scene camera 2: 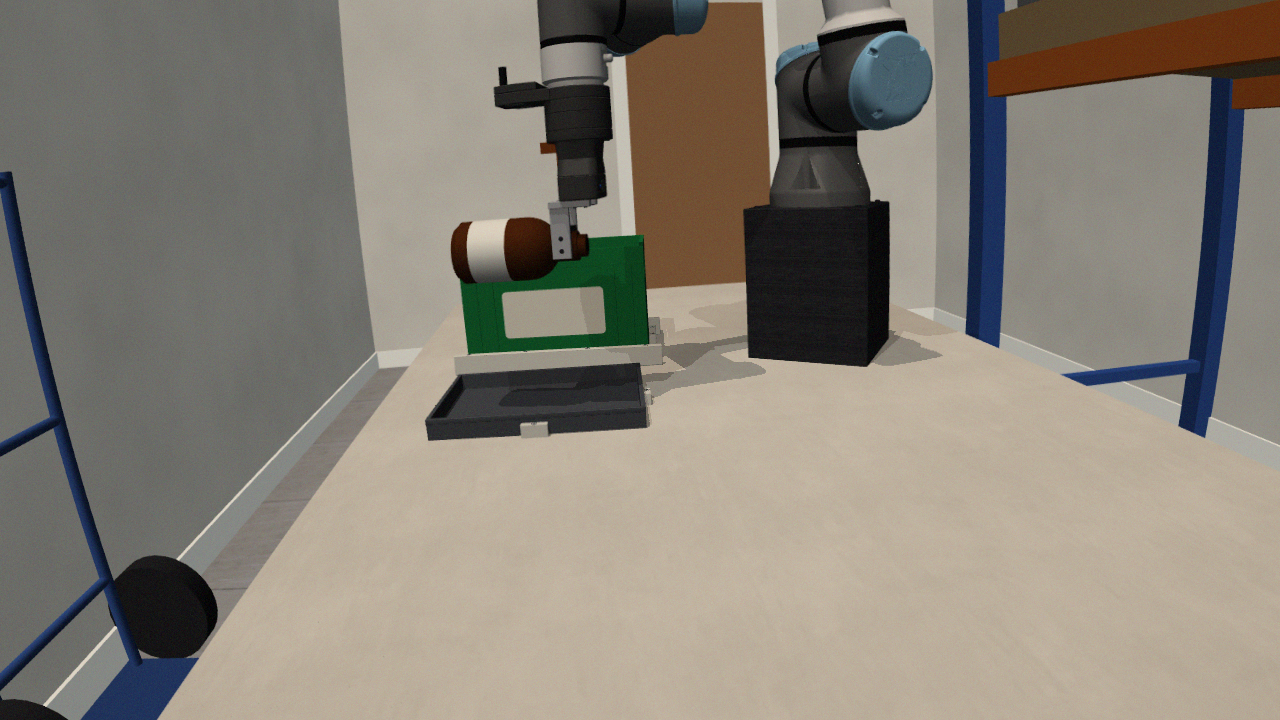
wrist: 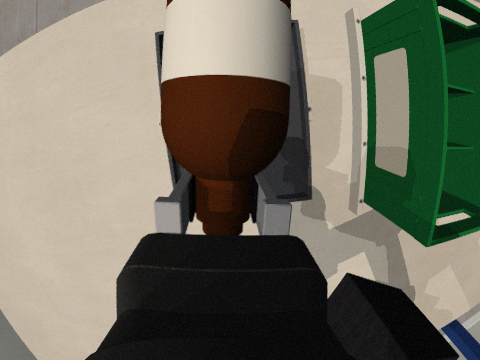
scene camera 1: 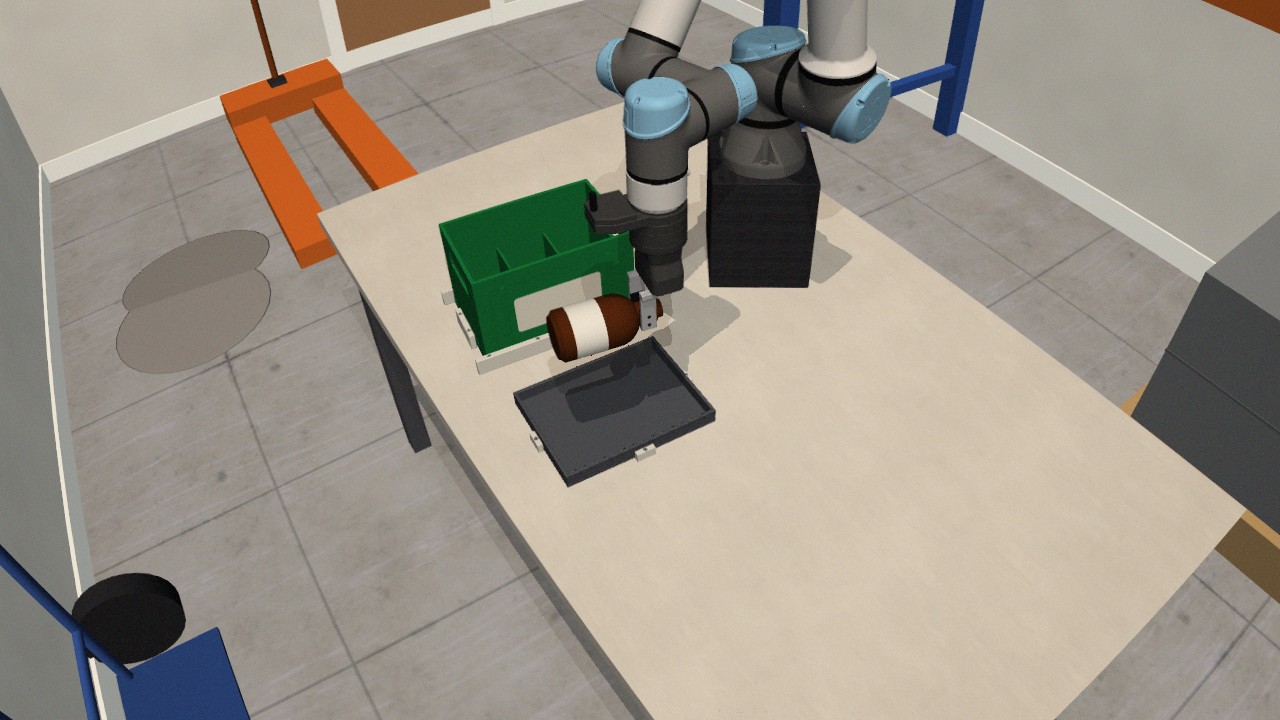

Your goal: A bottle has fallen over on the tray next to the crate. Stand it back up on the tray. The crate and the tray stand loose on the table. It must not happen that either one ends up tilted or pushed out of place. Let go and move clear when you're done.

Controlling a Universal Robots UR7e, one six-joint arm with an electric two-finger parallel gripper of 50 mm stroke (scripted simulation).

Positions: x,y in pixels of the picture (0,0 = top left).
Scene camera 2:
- my gripper: 566,256
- bottle: 515,249
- tray: 604,397
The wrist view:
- my gripper: 223,186
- bottle: 225,83
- tray: 289,175
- green crate: 414,114
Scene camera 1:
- my gripper: 642,318
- bottle: 582,329
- tray: 610,407
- green crate: 510,306
